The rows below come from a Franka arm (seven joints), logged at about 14 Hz.
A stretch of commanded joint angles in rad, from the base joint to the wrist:
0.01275 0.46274 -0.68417 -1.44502 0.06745 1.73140 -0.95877
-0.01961 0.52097 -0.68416 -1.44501 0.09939 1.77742 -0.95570
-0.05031 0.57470 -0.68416 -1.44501 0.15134 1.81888 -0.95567
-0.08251 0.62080 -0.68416 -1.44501 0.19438 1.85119 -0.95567
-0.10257 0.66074 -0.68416 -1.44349 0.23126 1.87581 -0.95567
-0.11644 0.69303 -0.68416 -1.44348 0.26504 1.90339 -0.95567
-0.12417 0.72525 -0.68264 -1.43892 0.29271 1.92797 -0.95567
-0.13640 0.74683 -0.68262 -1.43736 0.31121 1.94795 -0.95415
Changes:
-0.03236 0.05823 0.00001 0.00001 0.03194 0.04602 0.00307
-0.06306 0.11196 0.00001 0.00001 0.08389 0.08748 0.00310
-0.09526 0.15806 0.00001 0.00001 0.12693 0.11979 0.00310
-0.11532 0.19800 0.00001 0.00153 0.16381 0.14441 0.00310
-0.12919 0.23029 0.00001 0.00154 0.19759 0.17199 0.00310
-0.13692 0.26251 0.00153 0.00610 0.22526 0.19657 0.00310
-0.14915 0.28409 0.00155 0.00766 0.24376 0.21655 0.00462

